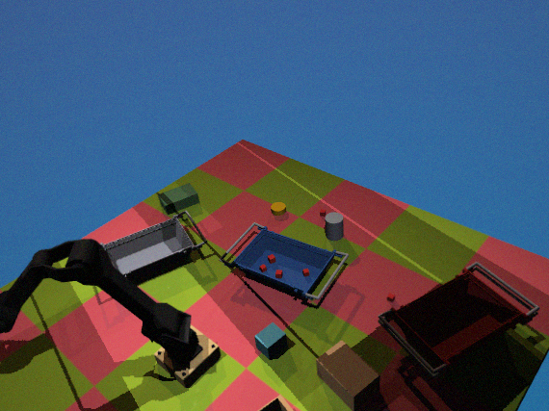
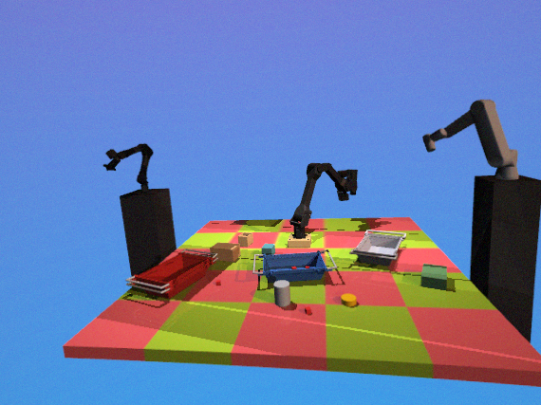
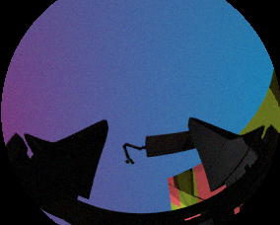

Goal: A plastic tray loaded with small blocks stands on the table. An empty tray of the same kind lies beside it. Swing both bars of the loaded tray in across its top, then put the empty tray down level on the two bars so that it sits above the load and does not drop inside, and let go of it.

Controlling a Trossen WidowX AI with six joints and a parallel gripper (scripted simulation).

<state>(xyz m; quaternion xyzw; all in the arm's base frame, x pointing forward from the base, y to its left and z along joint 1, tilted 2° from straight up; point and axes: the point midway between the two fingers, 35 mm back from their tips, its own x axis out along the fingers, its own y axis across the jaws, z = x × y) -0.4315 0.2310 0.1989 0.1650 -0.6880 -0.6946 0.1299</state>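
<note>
My gripper tip is now 640 mm short of the grey tray, 170 mm above it and 150 mm to the right of it. From my gripper tip the other things lie so: teal cube 630 mm ahead, 360 mm to the right, 200 mm below; then green box 880 mm ahead, 310 mm to the left, 200 mm below; then tan box 660 mm ahead, 560 mm to the right, 190 mm below.
</note>
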